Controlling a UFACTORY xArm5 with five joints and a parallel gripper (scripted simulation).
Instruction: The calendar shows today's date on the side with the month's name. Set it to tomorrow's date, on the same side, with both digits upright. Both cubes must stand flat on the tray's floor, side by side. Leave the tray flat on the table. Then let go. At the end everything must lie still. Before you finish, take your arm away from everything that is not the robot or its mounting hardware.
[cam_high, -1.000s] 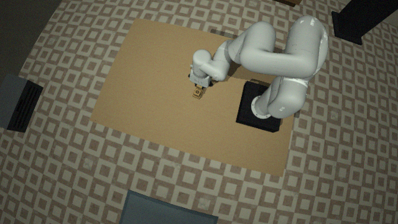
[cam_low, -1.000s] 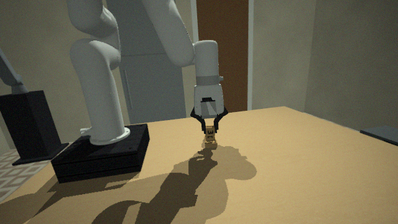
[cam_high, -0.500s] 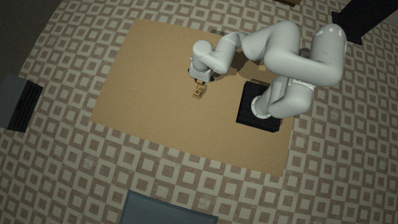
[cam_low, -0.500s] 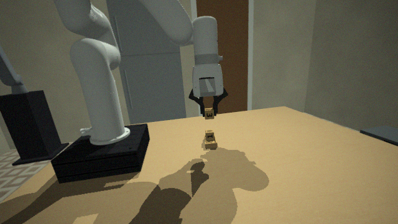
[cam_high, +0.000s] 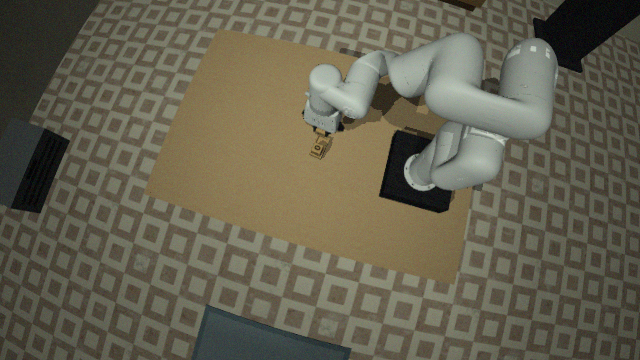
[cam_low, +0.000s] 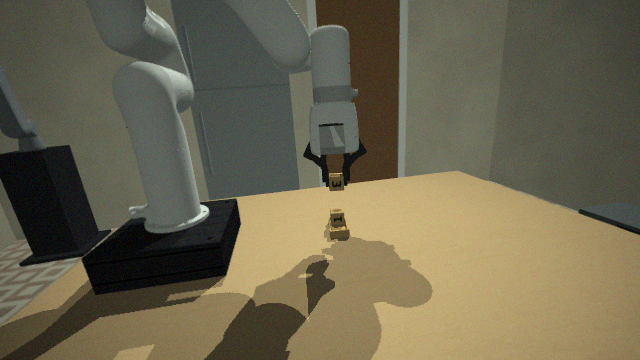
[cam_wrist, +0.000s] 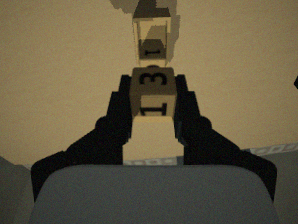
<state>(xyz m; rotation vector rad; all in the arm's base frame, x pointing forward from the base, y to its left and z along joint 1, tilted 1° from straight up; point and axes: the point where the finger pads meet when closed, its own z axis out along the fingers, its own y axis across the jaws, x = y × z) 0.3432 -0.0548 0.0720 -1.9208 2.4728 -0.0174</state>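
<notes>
My hand is 13 cm above the wooden calendar tray and 2 cm to the right of it. From my hand the other things lie so: wooden date cube (1 cm below).
</notes>
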